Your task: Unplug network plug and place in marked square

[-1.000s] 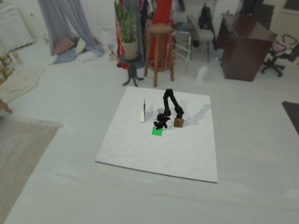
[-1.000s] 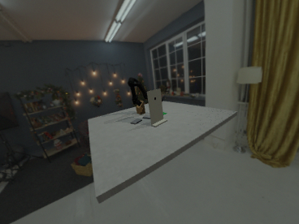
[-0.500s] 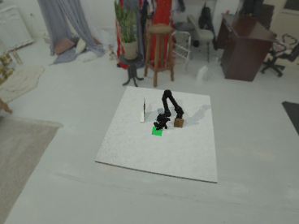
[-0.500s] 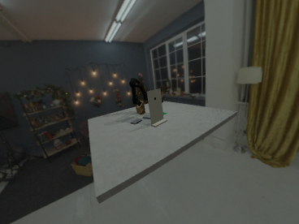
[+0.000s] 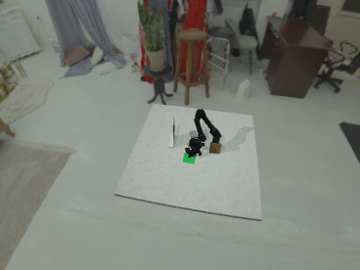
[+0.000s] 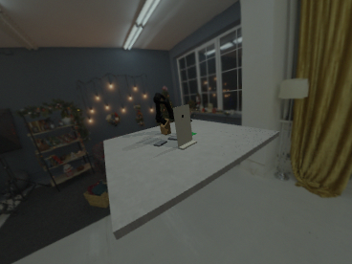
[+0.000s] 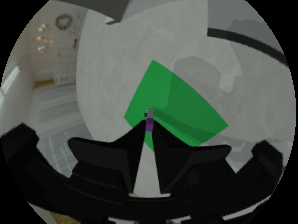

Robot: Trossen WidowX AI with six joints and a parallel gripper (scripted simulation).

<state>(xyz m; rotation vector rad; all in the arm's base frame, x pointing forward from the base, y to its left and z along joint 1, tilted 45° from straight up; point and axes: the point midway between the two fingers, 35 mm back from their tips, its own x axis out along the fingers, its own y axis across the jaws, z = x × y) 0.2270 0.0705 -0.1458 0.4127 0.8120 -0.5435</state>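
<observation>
My gripper tip is 1 cm short of the plug. Round my gripper tip: green marked square: 1 cm behind, 2 cm below; panel: 21 cm ahead, 16 cm to the right, 12 cm above.
</observation>
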